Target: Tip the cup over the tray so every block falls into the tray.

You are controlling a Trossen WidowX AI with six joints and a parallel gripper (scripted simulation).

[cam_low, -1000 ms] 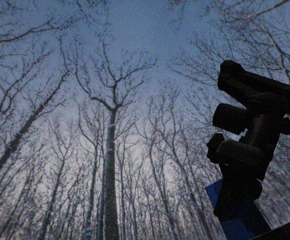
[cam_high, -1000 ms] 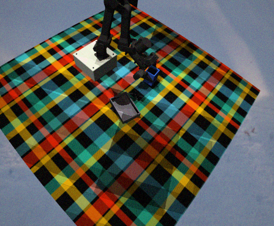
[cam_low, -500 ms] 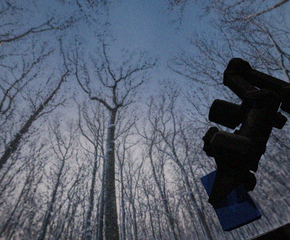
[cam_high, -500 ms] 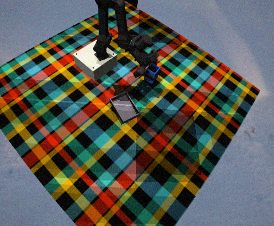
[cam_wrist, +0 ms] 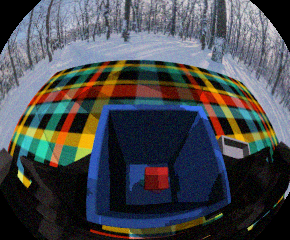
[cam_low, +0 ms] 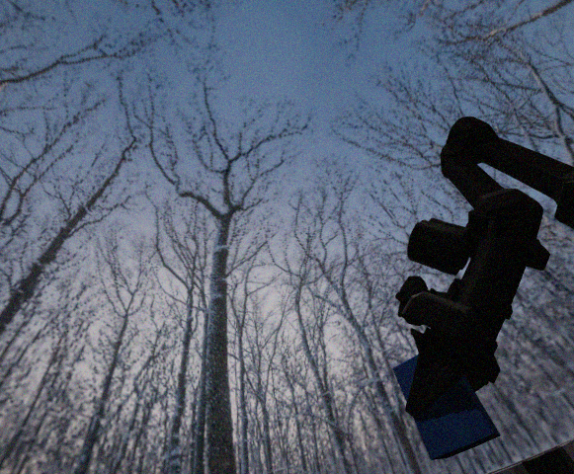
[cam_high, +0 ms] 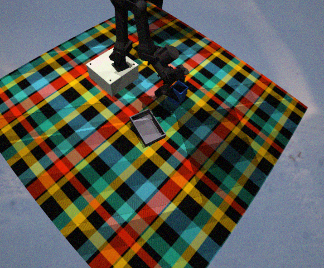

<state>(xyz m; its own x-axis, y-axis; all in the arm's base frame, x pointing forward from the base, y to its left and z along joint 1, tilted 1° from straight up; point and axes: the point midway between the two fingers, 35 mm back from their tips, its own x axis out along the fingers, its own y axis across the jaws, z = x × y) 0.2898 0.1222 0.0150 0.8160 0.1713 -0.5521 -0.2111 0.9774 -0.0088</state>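
Now: gripper tip 3 cm past the red block and 1 cm to the left of it. Round my gripper tip: blue square cup 3 cm behind, 1 cm to the right, 2 cm below.
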